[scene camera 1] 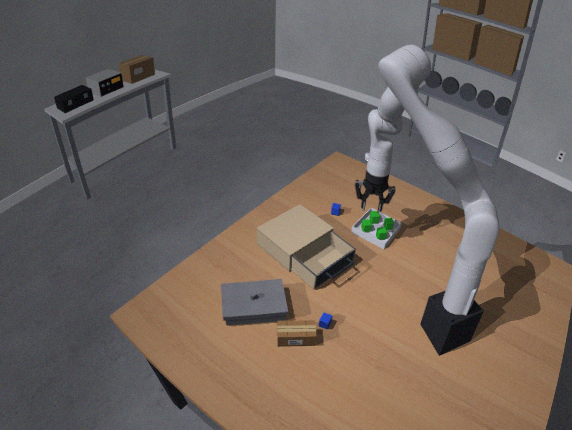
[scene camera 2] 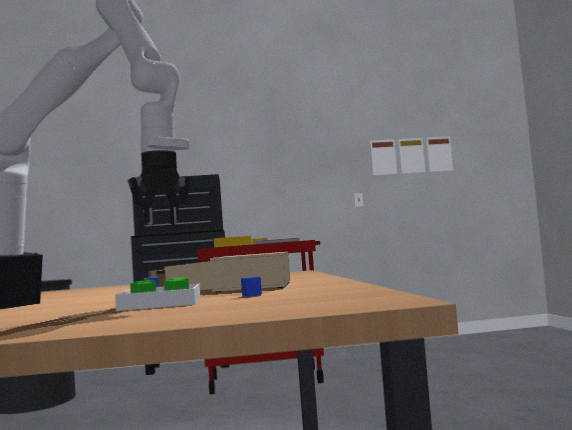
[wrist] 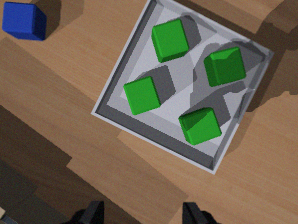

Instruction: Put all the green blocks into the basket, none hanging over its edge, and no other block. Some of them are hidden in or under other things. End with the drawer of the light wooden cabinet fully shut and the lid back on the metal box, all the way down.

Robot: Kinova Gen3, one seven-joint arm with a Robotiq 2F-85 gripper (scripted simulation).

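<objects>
White basket: visible in scene camera 1, scene camera 2 [126, 300] and the wrist view. On the basket, [wrist: 182, 85] and [scene camera 1: 376, 228]: one and the same spot.
</objects>
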